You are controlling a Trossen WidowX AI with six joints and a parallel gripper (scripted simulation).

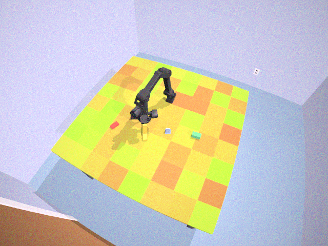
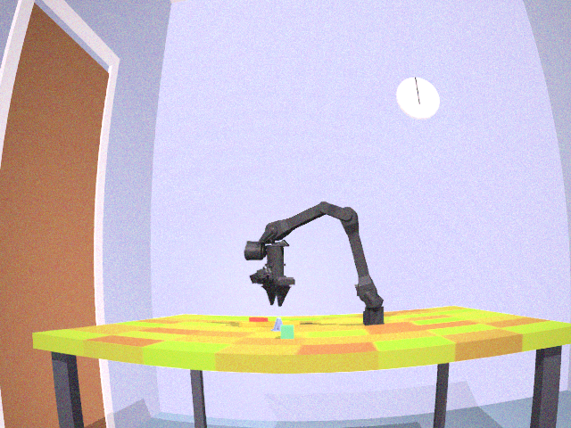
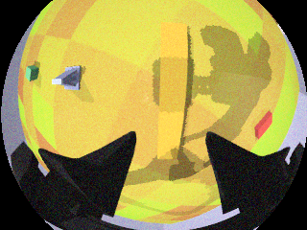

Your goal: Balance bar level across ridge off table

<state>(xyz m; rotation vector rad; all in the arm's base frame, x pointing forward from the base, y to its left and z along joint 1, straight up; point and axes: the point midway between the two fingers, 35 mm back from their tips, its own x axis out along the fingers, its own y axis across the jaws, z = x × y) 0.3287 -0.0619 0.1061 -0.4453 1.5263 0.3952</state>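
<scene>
Right now my gripper tip is 60 mm above the yellow bar, 20 mm short of it and 10 mm to the right of it. From my gripper tip the other things lie so: green block: 380 mm to the left, 80 mm behind, 60 mm below; red block: 220 mm to the right, 100 mm ahead, 60 mm below.
</scene>
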